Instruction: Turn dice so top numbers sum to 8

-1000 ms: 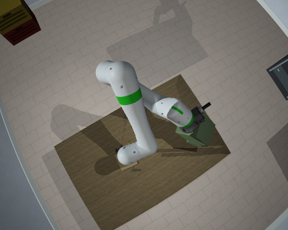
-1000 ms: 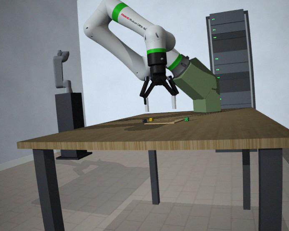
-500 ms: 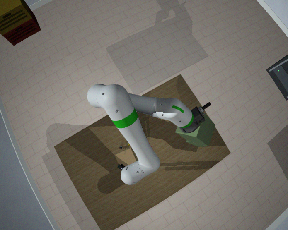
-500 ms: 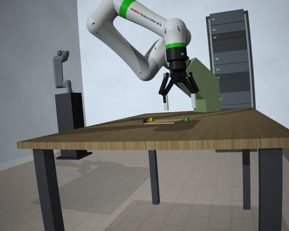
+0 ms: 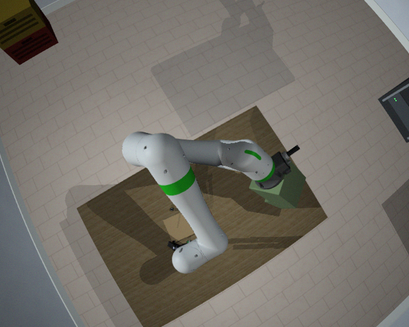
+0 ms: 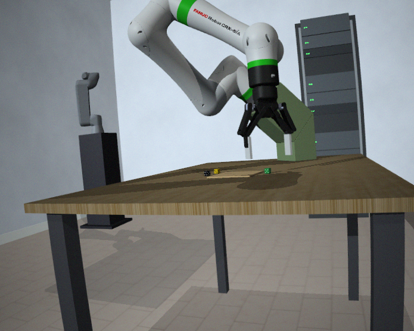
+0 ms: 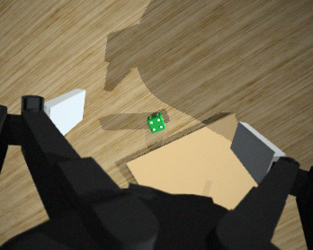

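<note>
The green die is 50 mm below my hand, 10 mm to the right of it and 10 mm behind it. From my hand the other things lie so: tan mat: 110 mm to the right, 60 mm below, 20 mm behind; yellow die: 200 mm to the right, 100 mm behind, 50 mm below; black die: 220 mm to the right, 50 mm below, 40 mm behind.
</note>
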